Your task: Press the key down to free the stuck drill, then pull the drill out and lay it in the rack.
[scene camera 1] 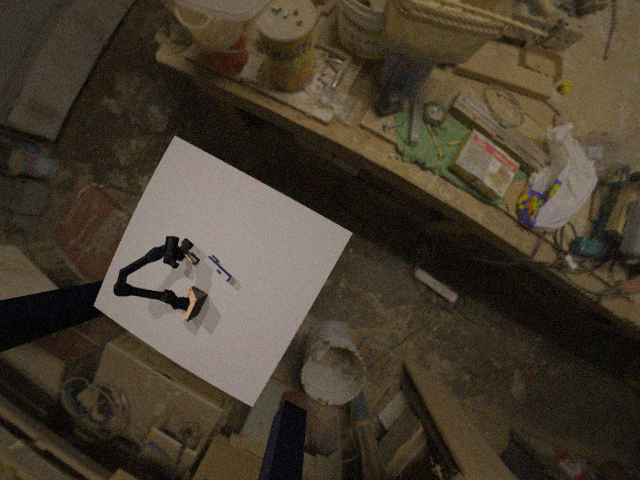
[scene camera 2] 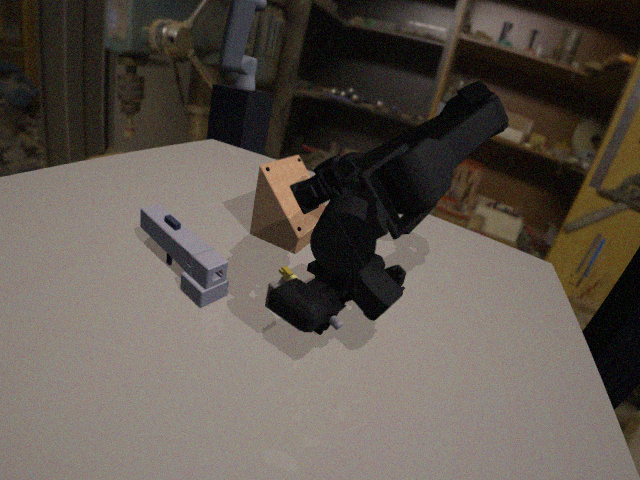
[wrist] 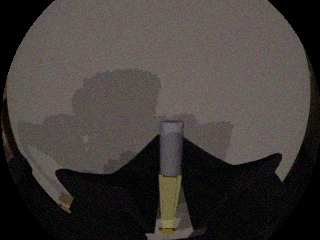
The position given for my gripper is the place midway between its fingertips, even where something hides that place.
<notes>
I see my gripper (scene camera 2: 320, 330), a drill (wrist: 171, 132) and a grey housing (scene camera 2: 204, 280).
My gripper also shows in the wrist view (wrist: 167, 139).
</notes>
